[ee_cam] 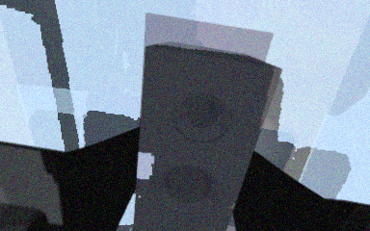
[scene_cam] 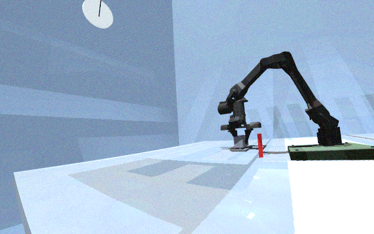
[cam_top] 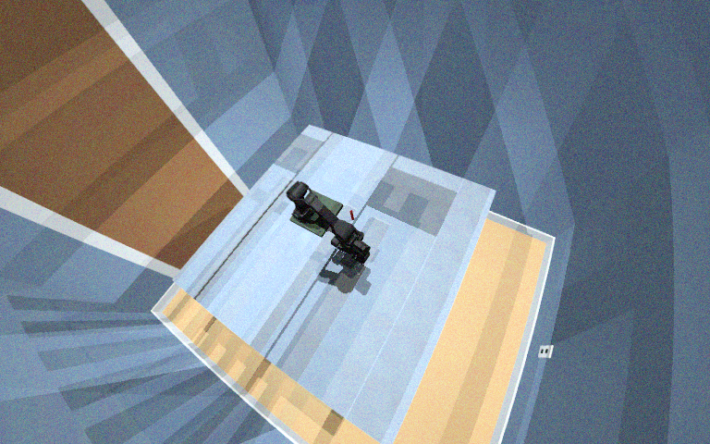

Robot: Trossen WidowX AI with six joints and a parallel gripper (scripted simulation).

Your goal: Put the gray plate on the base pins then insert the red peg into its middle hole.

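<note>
Right now my gripper tip is 20 mm above the base. Also, from my gripper tip: gray plate (30 mm above); then red peg (180 mm to the left, 110 mm behind, 10 mm above).
</note>
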